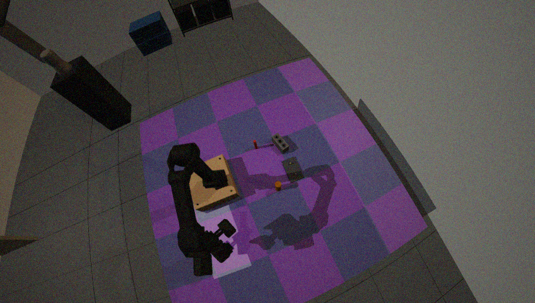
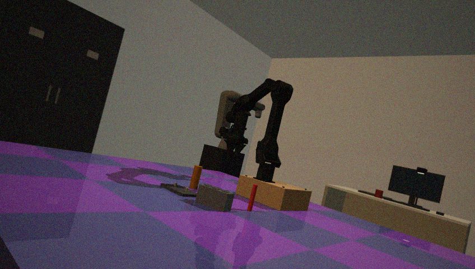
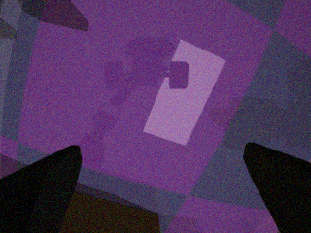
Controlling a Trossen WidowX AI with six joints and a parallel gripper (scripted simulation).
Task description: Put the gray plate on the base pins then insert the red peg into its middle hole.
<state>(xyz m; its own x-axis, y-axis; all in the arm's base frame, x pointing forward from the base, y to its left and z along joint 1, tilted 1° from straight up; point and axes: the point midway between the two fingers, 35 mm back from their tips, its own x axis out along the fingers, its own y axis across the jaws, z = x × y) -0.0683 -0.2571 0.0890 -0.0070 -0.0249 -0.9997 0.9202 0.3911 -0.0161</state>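
The gray plate is 41 cm ahead of my gripper tip, 36 cm to the left of it and 9 cm below it. The rest, counted from my gripper tip: base 42 cm ahead, 21 cm to the left, 12 cm below; red peg 39 cm to the left, 29 cm ahead, 9 cm below; orange peg 31 cm ahead, 15 cm to the left, 9 cm below.
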